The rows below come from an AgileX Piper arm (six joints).
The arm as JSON. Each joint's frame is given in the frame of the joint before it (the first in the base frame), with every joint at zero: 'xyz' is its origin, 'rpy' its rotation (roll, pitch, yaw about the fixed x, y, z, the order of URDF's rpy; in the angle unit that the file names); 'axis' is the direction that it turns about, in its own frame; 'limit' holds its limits. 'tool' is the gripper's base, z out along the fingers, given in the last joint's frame.
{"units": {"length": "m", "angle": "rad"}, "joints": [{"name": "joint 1", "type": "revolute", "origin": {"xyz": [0.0, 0.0, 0.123], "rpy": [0.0, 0.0, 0.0]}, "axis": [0.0, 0.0, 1.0], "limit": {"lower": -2.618, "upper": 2.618}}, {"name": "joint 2", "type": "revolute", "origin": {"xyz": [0.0, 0.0, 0.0], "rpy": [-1.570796, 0.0, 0.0]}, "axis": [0.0, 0.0, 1.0], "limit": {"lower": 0.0, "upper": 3.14}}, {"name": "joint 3", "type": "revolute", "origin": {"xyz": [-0.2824, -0.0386, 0.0], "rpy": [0.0, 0.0, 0.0]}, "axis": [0.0, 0.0, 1.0], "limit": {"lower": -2.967, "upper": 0.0}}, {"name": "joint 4", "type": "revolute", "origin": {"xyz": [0.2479, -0.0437, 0.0], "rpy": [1.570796, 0.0, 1.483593]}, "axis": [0.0, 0.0, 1.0], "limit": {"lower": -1.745, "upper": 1.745}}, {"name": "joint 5", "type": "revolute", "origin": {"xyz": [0.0, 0.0, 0.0], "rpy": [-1.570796, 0.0, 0.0]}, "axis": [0.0, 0.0, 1.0], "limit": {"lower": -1.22, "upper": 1.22}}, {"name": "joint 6", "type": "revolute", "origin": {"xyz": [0.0, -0.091, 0.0], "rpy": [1.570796, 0.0, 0.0]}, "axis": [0.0, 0.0, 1.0], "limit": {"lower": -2.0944, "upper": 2.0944}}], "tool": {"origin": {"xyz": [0.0, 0.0, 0.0], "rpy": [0.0, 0.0, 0.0]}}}
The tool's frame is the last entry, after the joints.
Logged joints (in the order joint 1, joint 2, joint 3, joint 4, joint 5, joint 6), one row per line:
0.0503, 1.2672, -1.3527, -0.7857, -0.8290, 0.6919
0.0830, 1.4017, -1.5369, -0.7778, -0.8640, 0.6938
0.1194, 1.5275, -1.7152, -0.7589, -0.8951, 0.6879
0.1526, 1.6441, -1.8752, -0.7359, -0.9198, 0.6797
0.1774, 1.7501, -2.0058, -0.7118, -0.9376, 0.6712
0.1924, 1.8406, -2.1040, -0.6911, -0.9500, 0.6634
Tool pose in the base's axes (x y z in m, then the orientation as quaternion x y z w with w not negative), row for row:
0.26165, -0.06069, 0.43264, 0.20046, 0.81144, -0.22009, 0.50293
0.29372, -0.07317, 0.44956, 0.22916, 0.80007, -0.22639, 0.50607
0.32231, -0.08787, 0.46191, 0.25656, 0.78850, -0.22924, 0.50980
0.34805, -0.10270, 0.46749, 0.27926, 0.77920, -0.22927, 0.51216
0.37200, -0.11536, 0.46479, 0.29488, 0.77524, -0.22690, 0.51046
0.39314, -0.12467, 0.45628, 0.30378, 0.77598, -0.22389, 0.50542
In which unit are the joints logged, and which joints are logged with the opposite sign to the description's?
The joints are logged in radians. Opposite sign: joint 1, joint 5.
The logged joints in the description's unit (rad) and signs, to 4 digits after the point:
-0.0503, 1.2672, -1.3527, -0.7857, 0.8290, 0.6919
-0.0830, 1.4017, -1.5369, -0.7778, 0.8640, 0.6938
-0.1194, 1.5275, -1.7152, -0.7589, 0.8951, 0.6879
-0.1526, 1.6441, -1.8752, -0.7359, 0.9198, 0.6797
-0.1774, 1.7501, -2.0058, -0.7118, 0.9376, 0.6712
-0.1924, 1.8406, -2.1040, -0.6911, 0.9500, 0.6634

